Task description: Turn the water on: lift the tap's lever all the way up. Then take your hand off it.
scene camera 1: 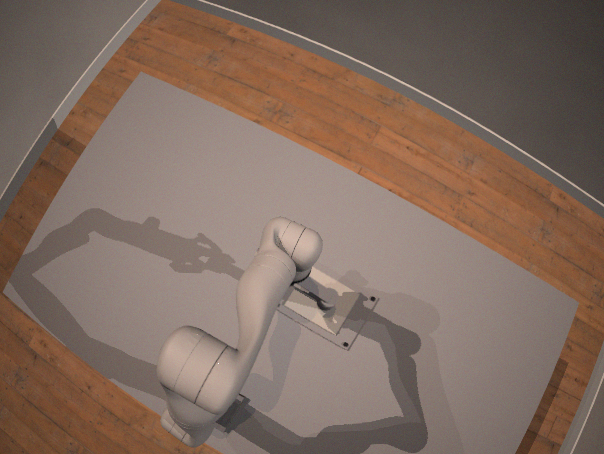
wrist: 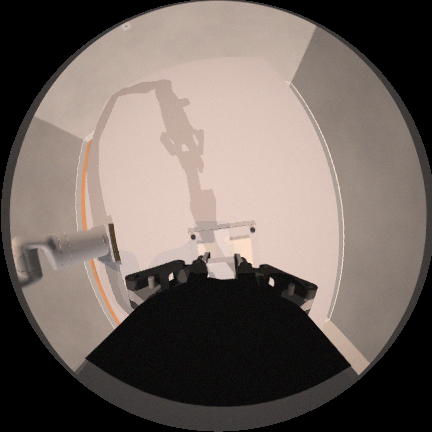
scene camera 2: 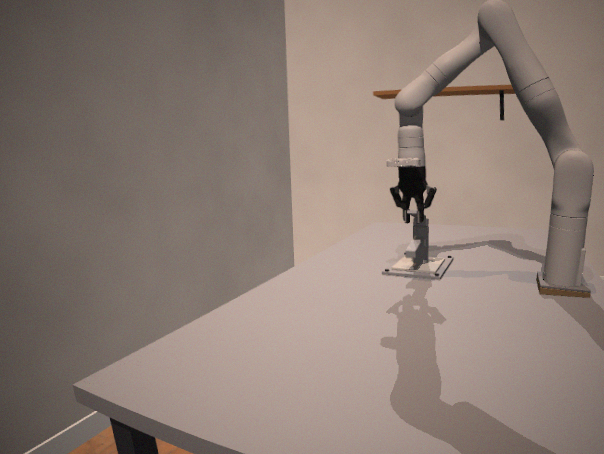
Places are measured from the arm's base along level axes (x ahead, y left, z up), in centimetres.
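Pixels of known places: gripper, fingertip midpoint: (wrist: 221,259) (scene camera 2: 413,223); arm's base, origin of the base link: (wrist: 101,241) (scene camera 2: 560,280).
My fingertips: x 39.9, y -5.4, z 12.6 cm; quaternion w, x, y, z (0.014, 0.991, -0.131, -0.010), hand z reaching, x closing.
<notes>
Ahead of a thing's pixels: the offset from my fingertips to its middle. "pt": to the spot under its first point. Level surfaces: height alone.
The tap {pt dx -1.4, dy -6.6, dz -5.0 cm} (scene camera 2: 421,236) stands upright on its pale base plate {pt dx +5.4, dy -4.8, dz -13.4 cm} (scene camera 2: 397,264) (wrist: 244,244), its grey spout {dx -0.2, dy -2.4, dz -7.0 cm} (scene camera 2: 412,249) low on the column. My gripper (scene camera 2: 414,218) (wrist: 221,259) points down at the top of the tap, with its fingers partly closed. It is shut on the tap's lever {dx -0.4, dy -4.3, dz +1.9 cm} (wrist: 221,270), whose pale end shows between the fingertips in the wrist view. In scene camera 2 the fingers cover most of the lever, so its exact tilt is hard to tell. In scene camera 1 the arm hides the gripper.
The arm's base (scene camera 2: 566,250) stands on the grey table {dz -14.8 cm} (scene camera 2: 250,345) to the right of the tap in scene camera 2. The arm (scene camera 1: 265,295) arches over from there. A wooden shelf (scene camera 2: 465,91) is on the wall behind.
</notes>
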